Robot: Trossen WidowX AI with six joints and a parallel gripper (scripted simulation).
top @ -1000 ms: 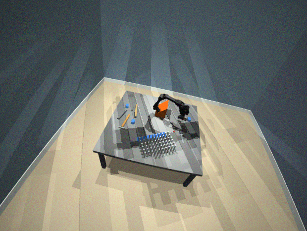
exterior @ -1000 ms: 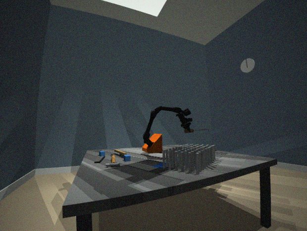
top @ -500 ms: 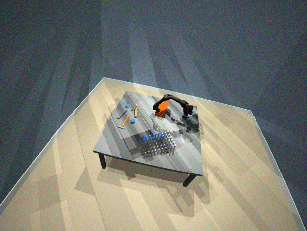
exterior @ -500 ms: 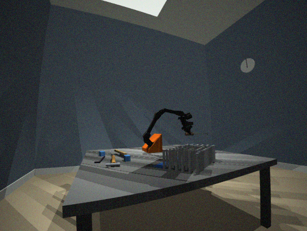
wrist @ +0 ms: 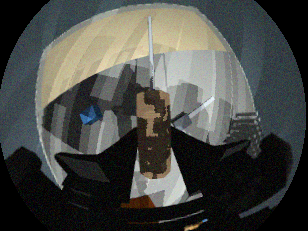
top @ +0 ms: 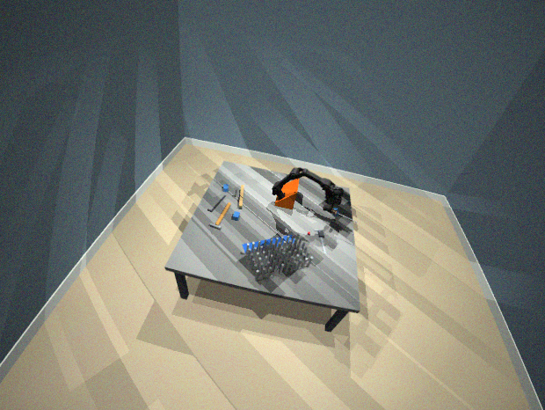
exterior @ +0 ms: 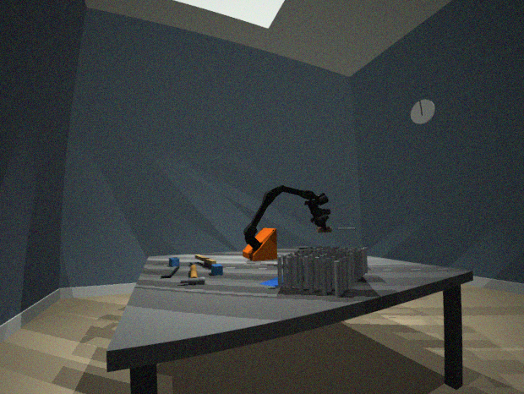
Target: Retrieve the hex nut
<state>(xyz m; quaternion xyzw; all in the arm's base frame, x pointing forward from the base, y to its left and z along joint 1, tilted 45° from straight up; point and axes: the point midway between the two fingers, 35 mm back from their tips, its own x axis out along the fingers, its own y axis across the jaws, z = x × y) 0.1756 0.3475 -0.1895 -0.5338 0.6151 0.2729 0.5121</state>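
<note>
My gripper tip is 4 cm short of the hook tool and 10 cm to the right of it. The rest, counted from my gripper tip: blue taped strip (28 cm ahead, 43 cm to the right, 17 cm below); red thing (12 cm ahead, 14 cm to the right, 16 cm below).
</note>
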